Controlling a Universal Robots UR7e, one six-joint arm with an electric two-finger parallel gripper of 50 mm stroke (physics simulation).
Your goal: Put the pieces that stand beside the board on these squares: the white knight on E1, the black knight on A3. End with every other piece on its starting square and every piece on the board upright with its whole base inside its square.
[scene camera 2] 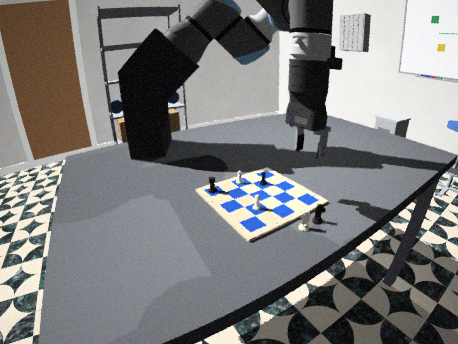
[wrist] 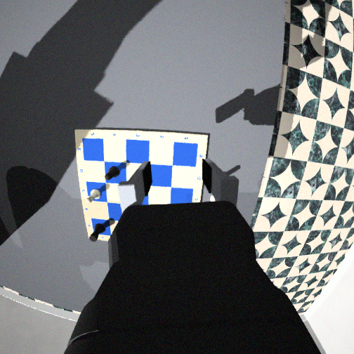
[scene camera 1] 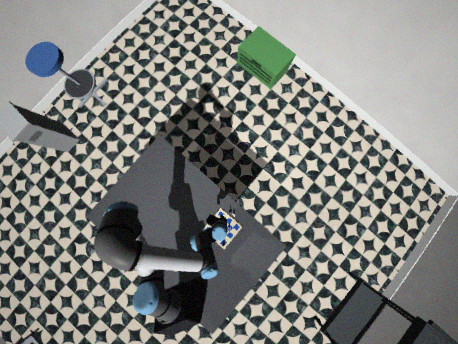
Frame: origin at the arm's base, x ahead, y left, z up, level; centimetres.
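Seen in the pictures: gripper, fingertip midpoint: (scene camera 2: 309,153); arm's base, origin of the base link: (scene camera 2: 179,48) (scene camera 1: 169,305).
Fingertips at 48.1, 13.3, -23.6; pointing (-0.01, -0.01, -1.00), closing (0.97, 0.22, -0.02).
Note:
Offsets run from my fingertips to a thing's top centre, as dx, dy, dz. Level surfaces: height alone.
The white knight {+8.5, -7.0, -6.9} (scene camera 2: 304,222) (wrist: 212,198) and the black knight {+8.2, -3.1, -6.9} (scene camera 2: 318,214) stand upright beside the board {-5.3, -8.5, -10.3} (scene camera 1: 237,223) (scene camera 2: 241,215) (wrist: 115,150). In the wrist view the right finger mostly covers them. E1 and A3 are bare blue squares in scene camera 2. A black rook {-12.3, -17.3, -7.0} (scene camera 2: 212,185) (wrist: 100,230), a white piece {-13.0, -9.8, -7.1} (scene camera 2: 239,177) (wrist: 94,194), another black piece {-9.8, -5.0, -7.1} (scene camera 2: 263,178) (wrist: 113,172) and another white piece {-1.2, -11.8, -7.1} (scene camera 2: 257,202) stand upright on the board. My gripper (scene camera 2: 310,152) (wrist: 176,170) is open and empty, pointing down, high above the table.
The grey table {dz -10.9} (scene camera 2: 125,240) has its dark edge a short way beyond the knights. The arm's shadow falls across the table. A shelf rack (scene camera 2: 104,75) stands behind the arm. On the floor are a green box (scene camera 1: 265,57) and a blue stool (scene camera 1: 44,59).

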